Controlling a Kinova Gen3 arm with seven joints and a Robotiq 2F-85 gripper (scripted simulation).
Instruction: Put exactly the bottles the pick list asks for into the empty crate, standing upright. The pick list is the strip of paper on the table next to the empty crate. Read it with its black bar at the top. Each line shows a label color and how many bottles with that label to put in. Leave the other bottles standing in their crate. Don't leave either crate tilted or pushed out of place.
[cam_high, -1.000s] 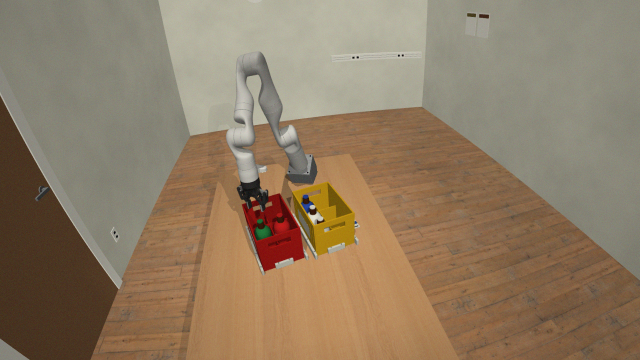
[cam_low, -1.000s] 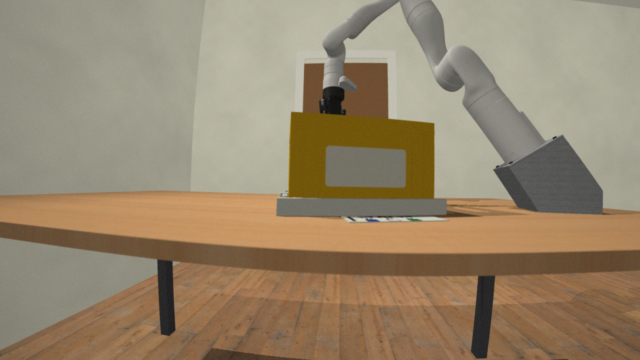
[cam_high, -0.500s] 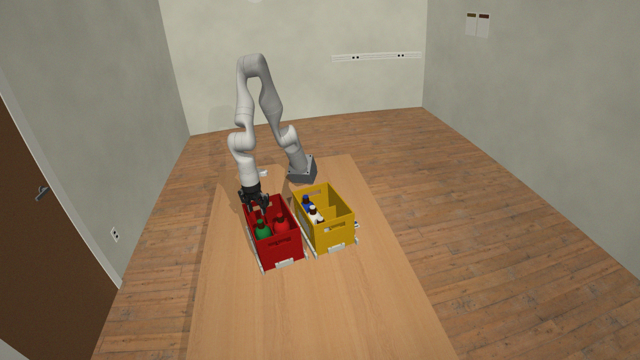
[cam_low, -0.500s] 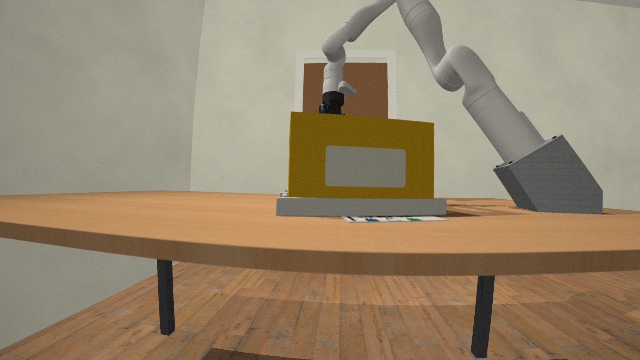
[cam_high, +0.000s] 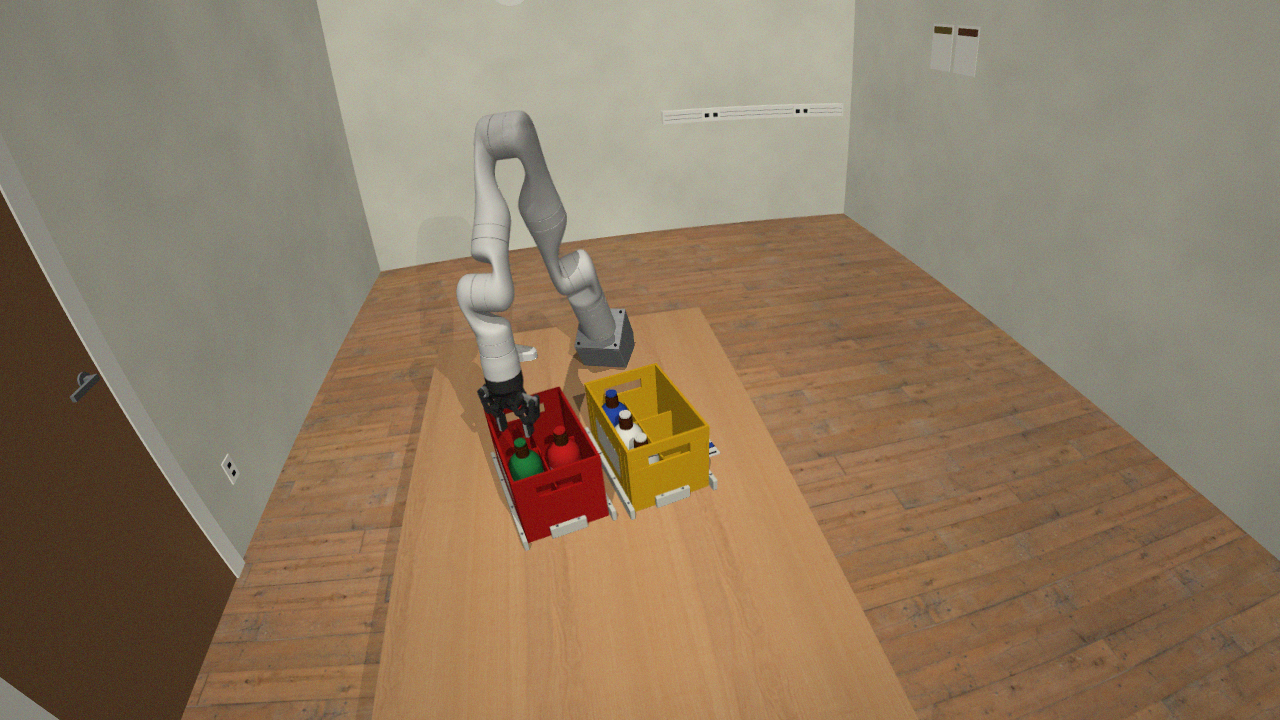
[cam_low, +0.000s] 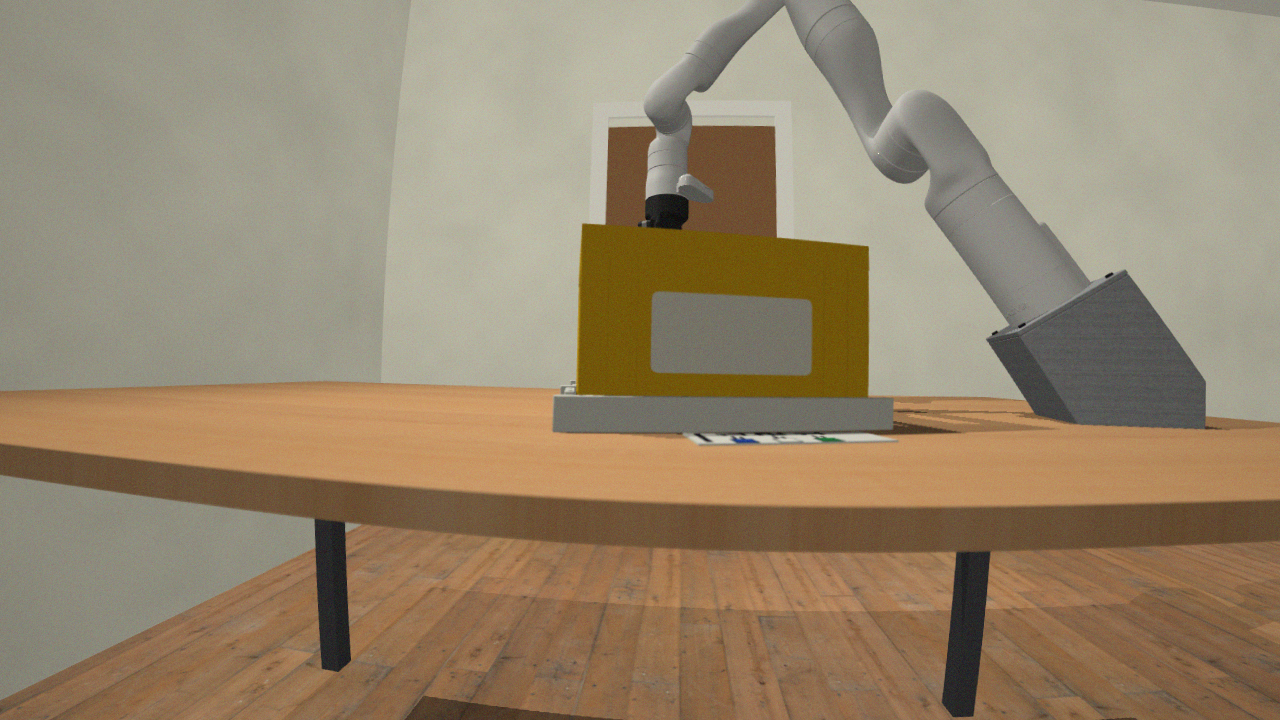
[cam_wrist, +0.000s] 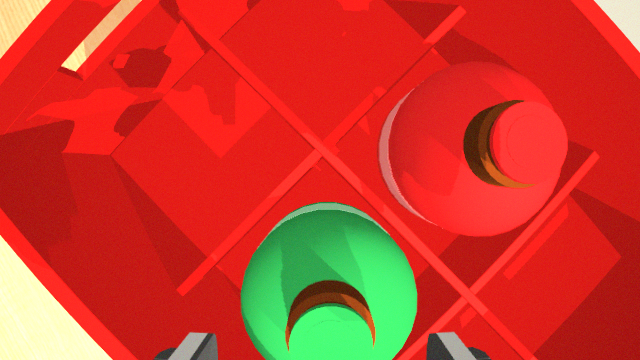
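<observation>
My hand is 110 mm above the green bottle. Also, from my hand: red bottle: 10 mm behind, 90 mm to the left, 110 mm below; red crate: 10 mm behind, 40 mm to the left, 120 mm below; blue bottle: 100 mm behind, 230 mm to the left, 110 mm below.
</observation>
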